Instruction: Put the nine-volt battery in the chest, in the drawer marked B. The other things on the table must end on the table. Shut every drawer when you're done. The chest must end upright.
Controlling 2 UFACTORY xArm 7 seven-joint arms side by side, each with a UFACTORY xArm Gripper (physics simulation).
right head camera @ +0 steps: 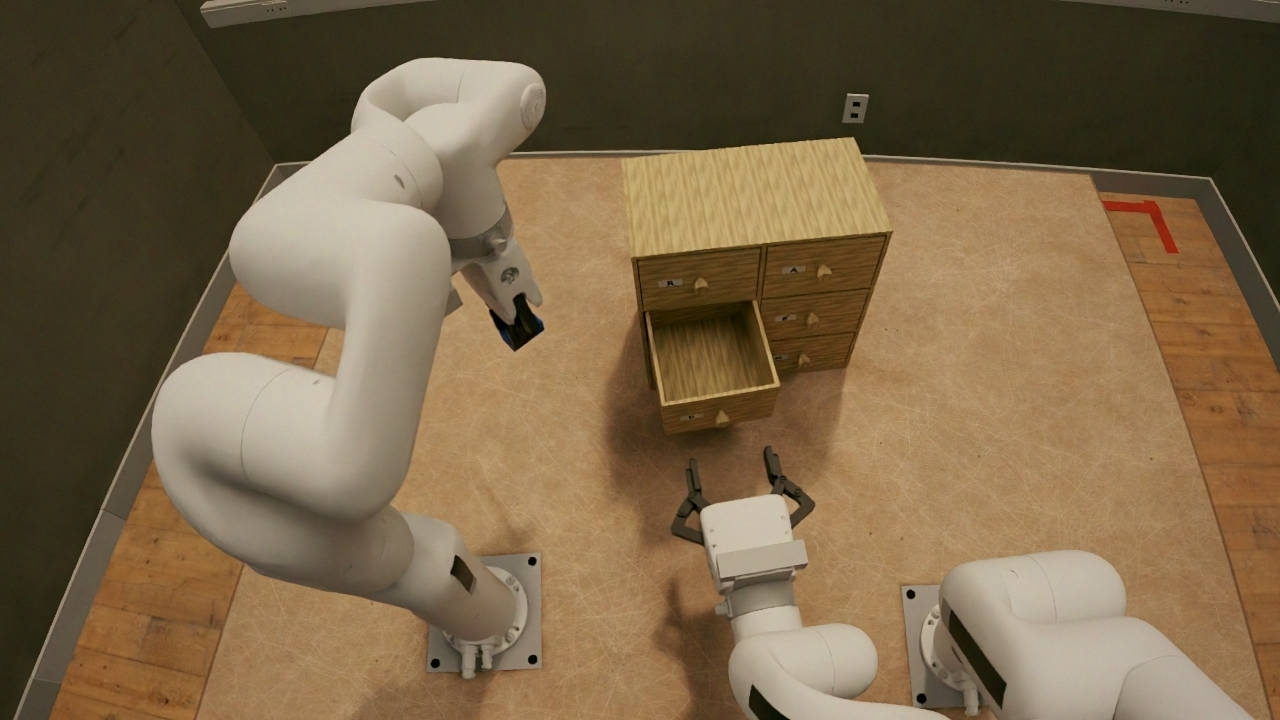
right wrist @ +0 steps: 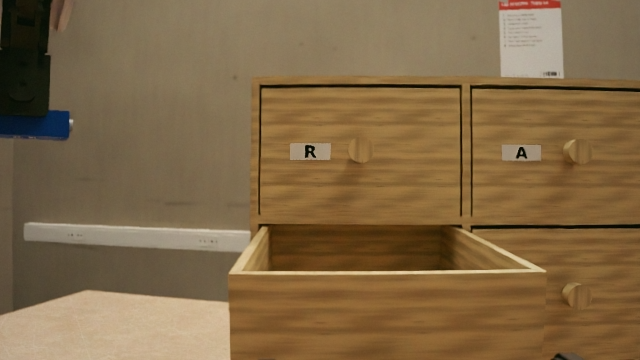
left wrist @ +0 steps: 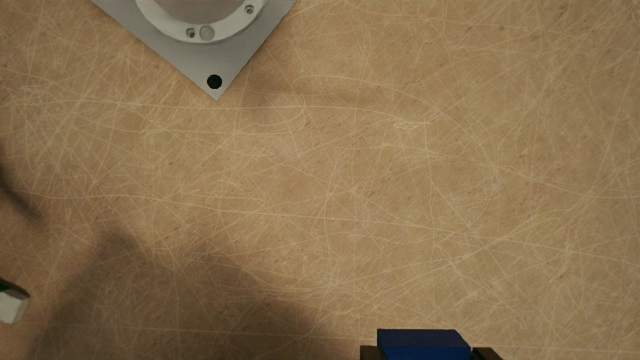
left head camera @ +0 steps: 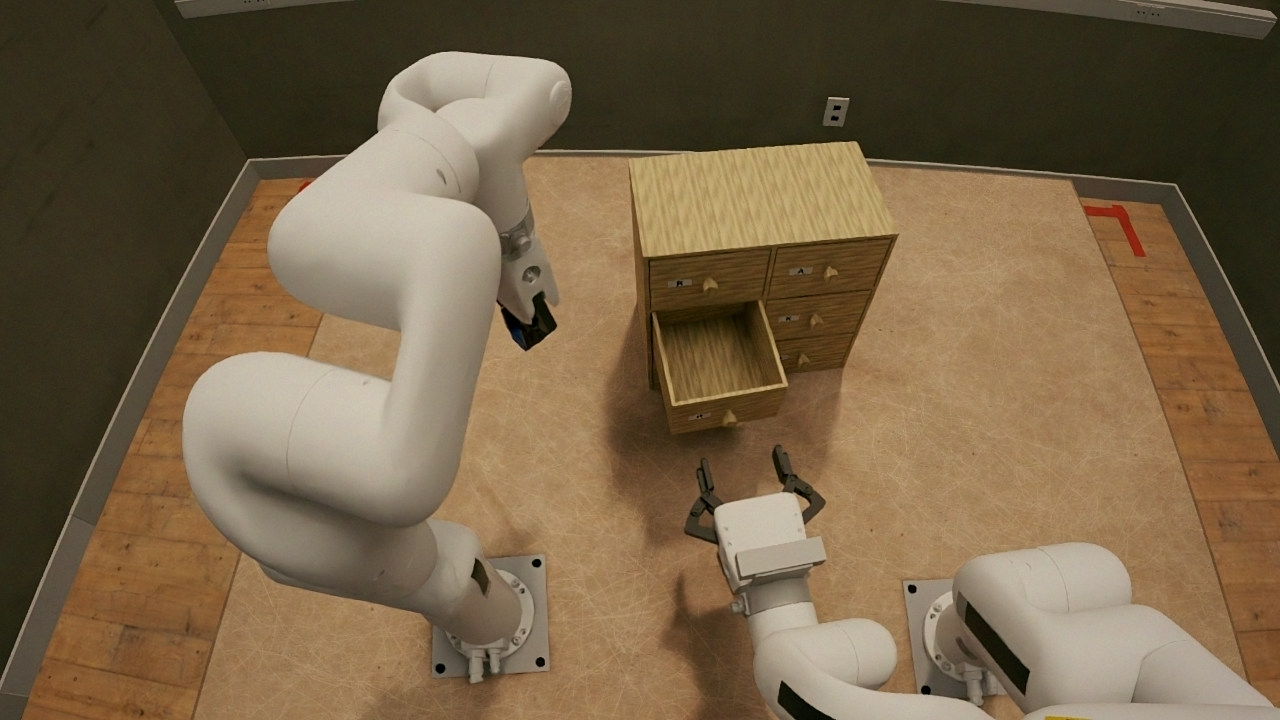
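Pixels of known places: left gripper, fingertip midpoint: (right head camera: 517,332) (right wrist: 20,119) (left head camera: 528,331); right gripper, fingertip midpoint: (right head camera: 729,456) (left head camera: 739,455); left arm's base, link origin: (right head camera: 484,611) (left head camera: 489,615); right arm's base, link origin: (left head camera: 966,636).
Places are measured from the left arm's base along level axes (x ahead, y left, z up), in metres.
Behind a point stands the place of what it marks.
My left gripper (left head camera: 534,324) {x 0.265, y -0.109, z 0.279 m} (right head camera: 520,324) {x 0.265, y -0.109, z 0.279 m} is shut on the blue nine-volt battery (left head camera: 515,334) {x 0.259, y -0.095, z 0.284 m} (right head camera: 537,330) {x 0.268, y -0.133, z 0.274 m} (left wrist: 422,345) {x 0.254, y -0.097, z 0.283 m} (right wrist: 40,126) {x 0.262, y -0.126, z 0.273 m}, held in the air left of the chest. The chest (left head camera: 760,192) {x 0.420, y -0.413, z 0.318 m} (right head camera: 751,192) {x 0.417, y -0.411, z 0.318 m} (right wrist: 466,150) {x 0.330, y -0.412, z 0.263 m} stands upright. Its left column's second drawer (left head camera: 760,407) {x 0.204, y -0.390, z 0.143 m} (right head camera: 753,409) {x 0.205, y -0.390, z 0.138 m} (right wrist: 385,315) {x 0.198, y -0.343, z 0.176 m} is pulled out, and its visible inside is empty. That drawer's label is too small to read surely in the head views. The other visible drawers are shut; the top ones read R and A in the right wrist view. My right gripper (left head camera: 742,460) {x 0.129, y -0.347, z 0.167 m} (right head camera: 731,458) {x 0.129, y -0.347, z 0.167 m} is open in front of the pulled-out drawer.
A small white and dark green object (left wrist: 12,306) {x 0.056, y -0.330, z 0.013 m} shows partly at the left edge of the left wrist view. The left arm's base plate (left head camera: 528,658) {x -0.062, y -0.052, z 0.001 m} (right head camera: 528,653) {x -0.060, y -0.062, z 0.001 m} (left wrist: 190,67) {x 0.043, y -0.071, z 0.001 m} is at the front left, and the right arm's base plate (left head camera: 914,617) {x -0.071, y -0.576, z 0.001 m} (right head camera: 914,617) {x -0.063, y -0.581, z 0.001 m} at the front right. Walls stand behind and at the left.
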